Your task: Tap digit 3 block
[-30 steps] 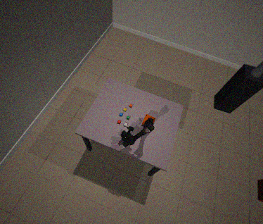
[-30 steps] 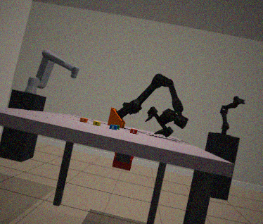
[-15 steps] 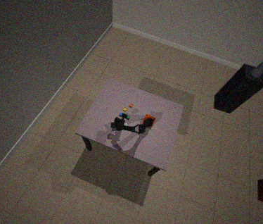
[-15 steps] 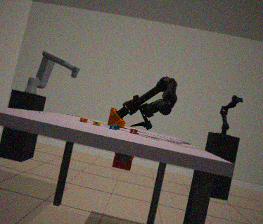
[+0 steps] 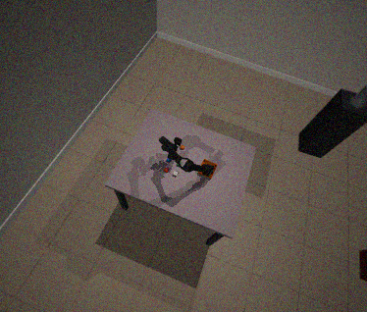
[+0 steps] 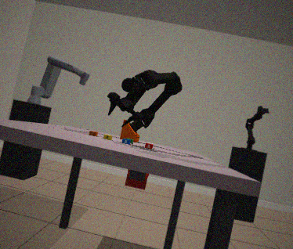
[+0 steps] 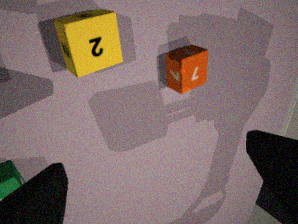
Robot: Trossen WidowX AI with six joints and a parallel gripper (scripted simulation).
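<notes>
Now: gripper tip 8 cm to the right of the green block, 8 cm above it and 4 cm past it. The rest, counted from my gripper tip: orange block (9 cm to the right, 8 cm below, 2 cm behind); then yellow block (8 cm below, 3 cm ahead, 1 cm to the right); then blue block (8 cm below, 7 cm to the left, 5 cm ahead).
</notes>
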